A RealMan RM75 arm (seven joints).
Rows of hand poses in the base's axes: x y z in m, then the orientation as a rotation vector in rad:
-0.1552, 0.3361, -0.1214, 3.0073, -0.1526, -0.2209
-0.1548, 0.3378, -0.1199, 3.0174, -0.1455, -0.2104
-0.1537, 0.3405, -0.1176, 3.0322, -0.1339, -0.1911
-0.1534, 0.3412, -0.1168, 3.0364, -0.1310, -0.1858
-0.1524, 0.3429, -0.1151, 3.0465, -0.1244, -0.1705
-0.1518, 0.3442, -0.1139, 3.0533, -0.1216, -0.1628
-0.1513, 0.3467, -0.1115, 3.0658, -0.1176, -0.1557
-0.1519, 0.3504, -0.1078, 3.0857, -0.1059, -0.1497
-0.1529, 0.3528, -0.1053, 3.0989, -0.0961, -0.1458
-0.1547, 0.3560, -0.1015, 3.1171, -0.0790, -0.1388
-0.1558, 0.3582, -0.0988, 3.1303, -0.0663, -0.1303
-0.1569, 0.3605, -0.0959, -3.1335, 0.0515, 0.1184
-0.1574, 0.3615, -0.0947, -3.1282, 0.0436, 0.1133
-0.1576, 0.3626, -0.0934, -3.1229, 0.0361, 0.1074
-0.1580, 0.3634, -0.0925, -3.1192, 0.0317, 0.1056
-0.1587, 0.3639, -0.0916, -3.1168, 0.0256, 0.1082
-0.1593, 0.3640, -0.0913, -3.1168, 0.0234, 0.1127
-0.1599, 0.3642, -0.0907, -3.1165, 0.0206, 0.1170
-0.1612, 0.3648, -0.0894, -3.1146, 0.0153, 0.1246
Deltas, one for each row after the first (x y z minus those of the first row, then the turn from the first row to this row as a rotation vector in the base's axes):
0.0004, 0.0017, 0.0015, 0.0090, -0.0075, 0.0048
0.0015, 0.0044, 0.0038, 0.0219, -0.0210, 0.0127
0.0018, 0.0051, 0.0046, 0.0256, -0.0247, 0.0147
0.0028, 0.0068, 0.0063, 0.0343, -0.0352, 0.0192
0.0034, 0.0081, 0.0075, 0.0404, -0.0407, 0.0211
0.0039, 0.0106, 0.0099, 0.0523, -0.0461, 0.0235
0.0033, 0.0143, 0.0136, 0.0718, -0.0511, 0.0304
0.0023, 0.0167, 0.0161, 0.0847, -0.0543, 0.0362
0.0005, 0.0199, 0.0199, 0.1027, -0.0595, 0.0465
-0.0006, 0.0221, 0.0226, 0.1155, -0.0655, 0.0543
-0.0017, 0.0244, 0.0255, 0.1291, -0.0732, 0.0632
-0.0022, 0.0254, 0.0267, 0.1349, -0.0763, 0.0680
-0.0024, 0.0265, 0.0280, 0.1407, -0.0800, 0.0725
-0.0028, 0.0273, 0.0289, 0.1446, -0.0811, 0.0751
-0.0035, 0.0278, 0.0298, 0.1474, -0.0792, 0.0787
-0.0041, 0.0279, 0.0301, 0.1475, -0.0763, 0.0799
-0.0047, 0.0281, 0.0307, 0.1479, -0.0734, 0.0815
-0.0060, 0.0287, 0.0320, 0.1500, -0.0684, 0.0845

